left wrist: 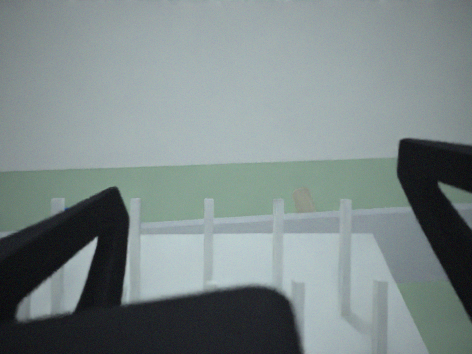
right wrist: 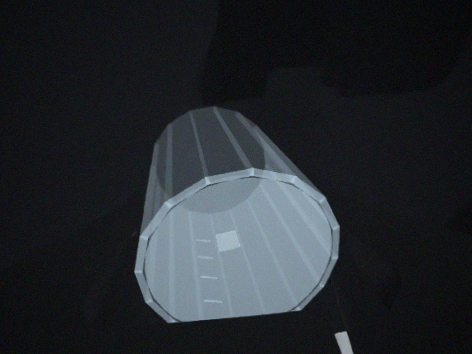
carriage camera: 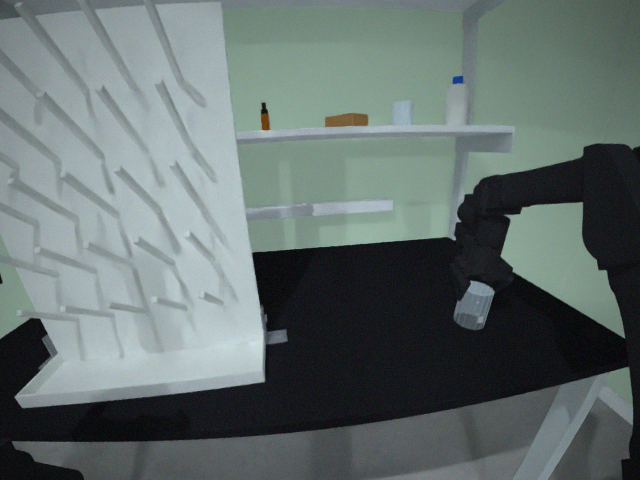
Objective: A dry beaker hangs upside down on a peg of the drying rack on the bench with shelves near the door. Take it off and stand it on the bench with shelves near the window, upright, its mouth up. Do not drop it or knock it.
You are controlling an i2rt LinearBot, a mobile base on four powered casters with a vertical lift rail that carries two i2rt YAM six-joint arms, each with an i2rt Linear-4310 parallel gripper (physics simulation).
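Places are measured from the left arm's base along level axes (x ahead, y left, z up), in millimetres.
Where they show: left gripper, fingertip midpoint: [left wrist: 257,179]; right gripper, fingertip midpoint: [right wrist: 229,202] [carriage camera: 473,298].
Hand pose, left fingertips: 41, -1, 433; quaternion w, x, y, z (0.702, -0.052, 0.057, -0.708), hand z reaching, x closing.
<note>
Things, the pixels of their centre, and the offset from my left fingertips, as dx, dy, dz. "*": a spot on its surface instead. Level surfaces: height alone.
- clear beaker, body centre: [right wrist: 223,202] [carriage camera: 473,304] +390, -633, -360
- black bench top, its level: dz -407
- grey piece, surface spot: [carriage camera: 277,336] * +344, -179, -399
- shelf, its level: dz +32
- amber bottle, surface spot: [carriage camera: 265,120] * +713, -115, +89
- brown box, surface spot: [carriage camera: 346,120] * +687, -358, +71
- pale container, surface spot: [carriage camera: 402,112] * +808, -551, +103
- blue-capped bottle, surface spot: [carriage camera: 456,104] * +845, -749, +132
The clear beaker [carriage camera: 474,305] [right wrist: 237,250] is at the right of the carriage view, over the black bench top [carriage camera: 361,315]. Its mouth faces up toward my right gripper and its base is down; it leans a little in the carriage view. My right gripper [carriage camera: 481,289] is shut on the beaker from above; its fingers are too dark to make out in the right wrist view. Whether the base touches the bench cannot be told. My left gripper [left wrist: 257,179] is open and empty, in front of the white drying rack [carriage camera: 245,320] [left wrist: 310,255].
The rack's pegs stick out at the left. A grey piece [carriage camera: 277,336] lies beside the rack's base. A shelf [carriage camera: 372,132] behind holds an amber bottle [carriage camera: 265,120], a brown box [carriage camera: 346,120], a pale container [carriage camera: 402,112] and a blue-capped bottle [carriage camera: 456,104]. A post [carriage camera: 459,180] stands behind the right arm.
</note>
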